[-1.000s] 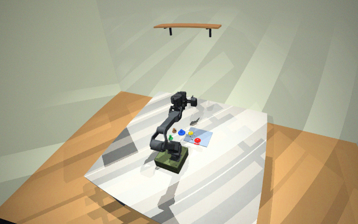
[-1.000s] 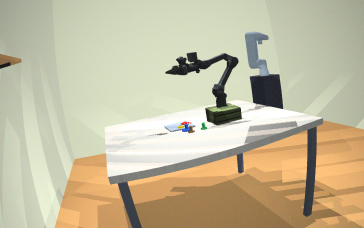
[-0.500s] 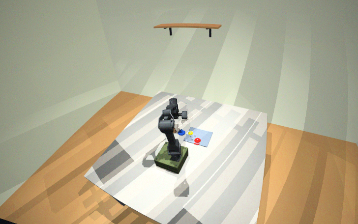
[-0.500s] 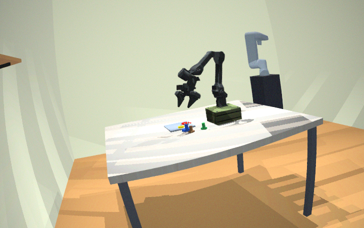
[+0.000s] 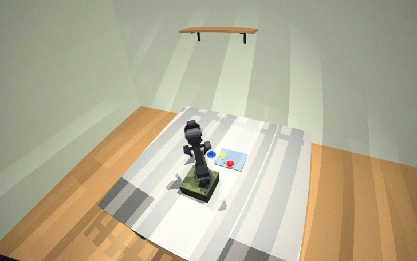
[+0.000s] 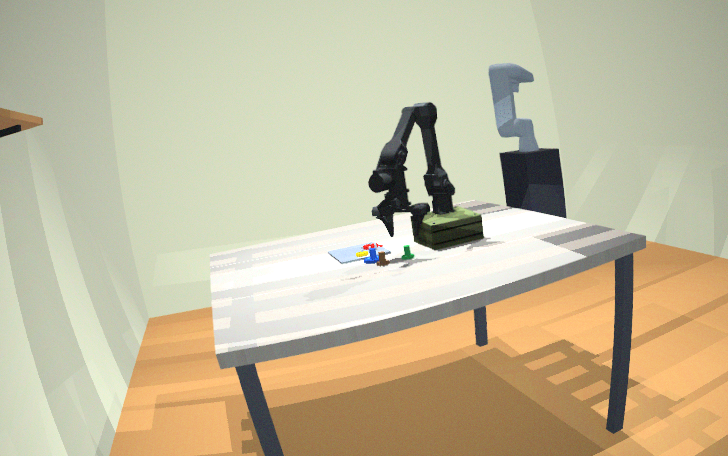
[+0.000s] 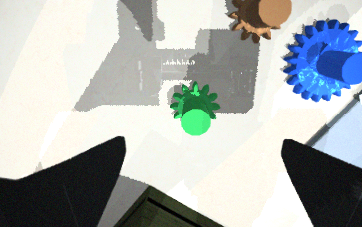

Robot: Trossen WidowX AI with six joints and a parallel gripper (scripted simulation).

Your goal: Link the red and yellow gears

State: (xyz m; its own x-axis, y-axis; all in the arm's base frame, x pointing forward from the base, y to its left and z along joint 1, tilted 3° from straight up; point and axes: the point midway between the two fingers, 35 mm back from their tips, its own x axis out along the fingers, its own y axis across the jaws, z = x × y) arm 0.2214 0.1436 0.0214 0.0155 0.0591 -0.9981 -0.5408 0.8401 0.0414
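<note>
Now: the green gear 50 mm below my gripper tip. Also, from my gripper tip: brown gear (80 mm ahead, 50 mm below, 10 mm to the left); then yellow gear (140 mm to the right, 100 mm ahead, 50 mm below); then blue gear (90 mm ahead, 60 mm to the right, 50 mm below).
</note>
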